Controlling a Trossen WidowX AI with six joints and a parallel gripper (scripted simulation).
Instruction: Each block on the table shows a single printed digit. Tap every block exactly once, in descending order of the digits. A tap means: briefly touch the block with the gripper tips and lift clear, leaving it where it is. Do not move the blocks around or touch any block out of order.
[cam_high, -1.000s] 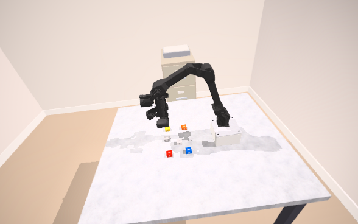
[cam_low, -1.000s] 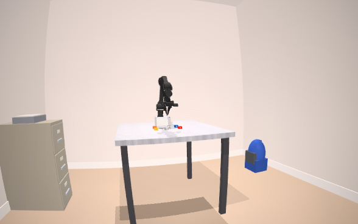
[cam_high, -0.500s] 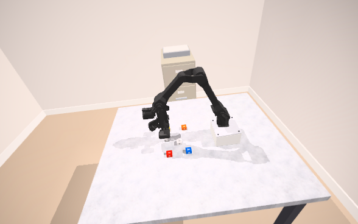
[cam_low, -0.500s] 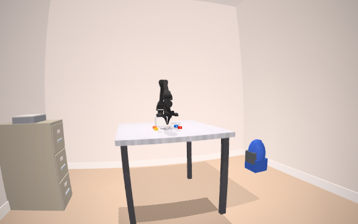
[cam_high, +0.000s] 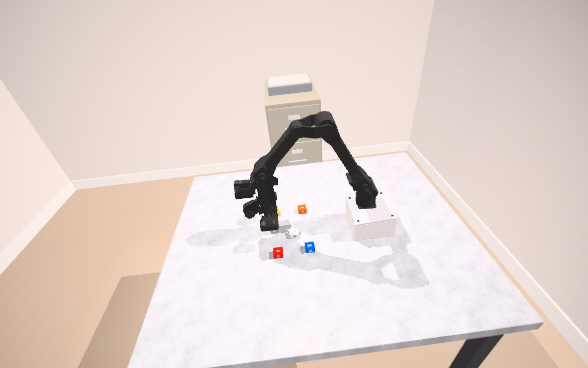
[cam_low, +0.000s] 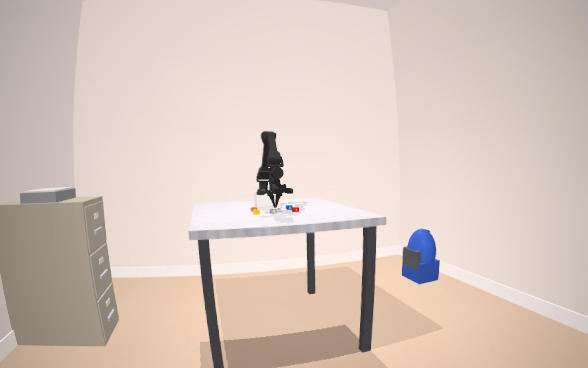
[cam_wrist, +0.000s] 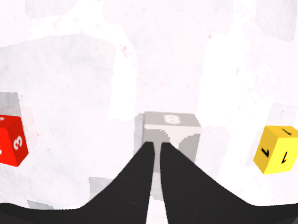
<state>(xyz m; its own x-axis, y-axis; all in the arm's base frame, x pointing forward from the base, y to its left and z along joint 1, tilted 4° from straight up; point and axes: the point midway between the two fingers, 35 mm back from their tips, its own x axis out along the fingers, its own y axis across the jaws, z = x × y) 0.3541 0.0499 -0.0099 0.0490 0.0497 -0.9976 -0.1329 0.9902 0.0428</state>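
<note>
Right now the orange block is 110 mm behind my gripper tip, 110 mm to the right of it and 20 mm below it. Round my gripper tip: red block: 30 mm behind, 110 mm to the left, 20 mm below; yellow block: 100 mm to the right, 20 mm below; blue block: 140 mm behind, 90 mm to the left, 20 mm below.
</note>
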